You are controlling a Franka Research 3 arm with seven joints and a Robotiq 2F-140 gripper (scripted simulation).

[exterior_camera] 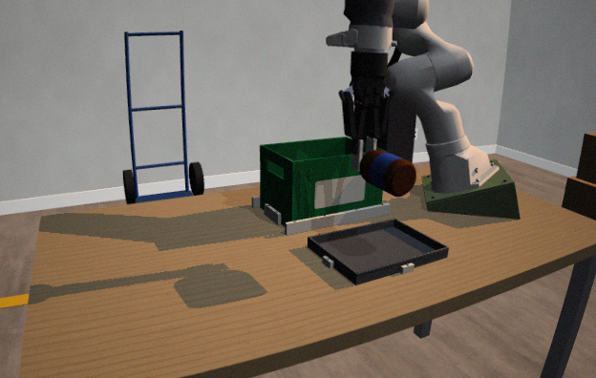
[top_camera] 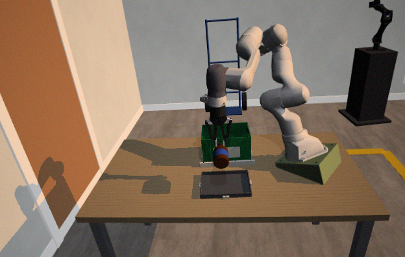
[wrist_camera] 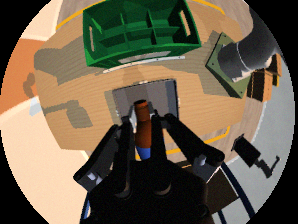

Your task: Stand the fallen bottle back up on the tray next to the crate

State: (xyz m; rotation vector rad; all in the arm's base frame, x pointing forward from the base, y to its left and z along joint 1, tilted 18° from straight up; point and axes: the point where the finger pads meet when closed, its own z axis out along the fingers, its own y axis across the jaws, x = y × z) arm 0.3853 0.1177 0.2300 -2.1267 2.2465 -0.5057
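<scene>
The bottle lies 5 cm to the left of my hand and 2 cm below it. From my hand the other things lie so: green crate: 22 cm to the right, 13 cm below, 5 cm behind; then tray: 20 cm below, 6 cm to the left, 1 cm behind.
</scene>
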